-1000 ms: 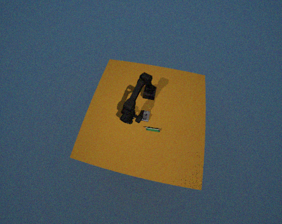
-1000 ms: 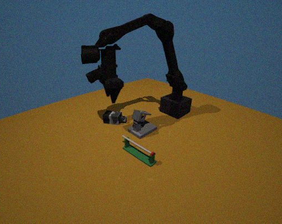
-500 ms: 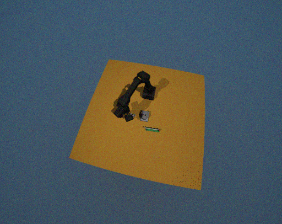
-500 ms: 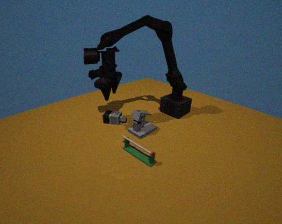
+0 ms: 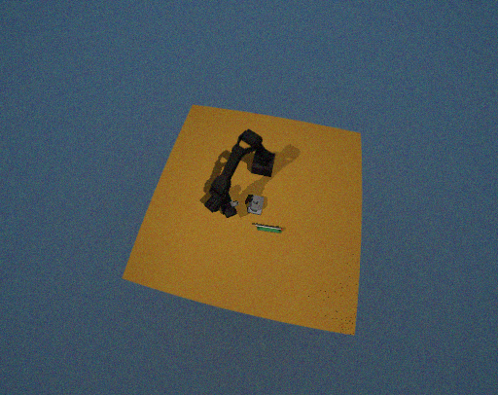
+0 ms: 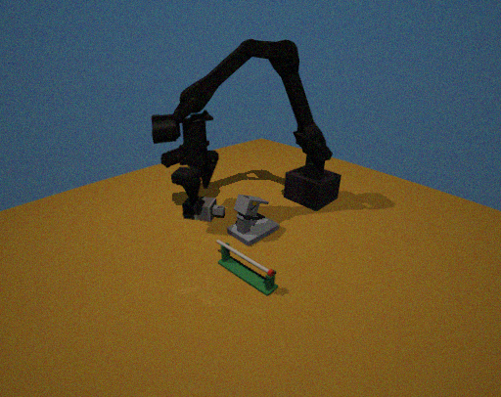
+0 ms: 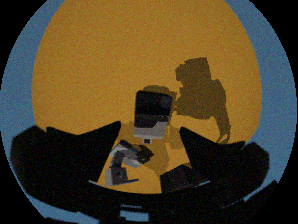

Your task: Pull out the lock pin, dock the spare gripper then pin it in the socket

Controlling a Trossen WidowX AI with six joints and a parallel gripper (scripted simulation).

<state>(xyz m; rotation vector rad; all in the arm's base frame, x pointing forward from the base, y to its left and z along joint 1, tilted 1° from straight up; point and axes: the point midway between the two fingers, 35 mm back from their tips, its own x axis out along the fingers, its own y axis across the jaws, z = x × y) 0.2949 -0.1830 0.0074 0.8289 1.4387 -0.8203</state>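
My gripper tip is 1 cm past the spare gripper, 1 cm to the right of it and 4 cm above it. Round my gripper tip: grey mount 3 cm behind, 16 cm to the left, 1 cm below; then green mount 10 cm ahead, 25 cm to the left, 4 cm below.
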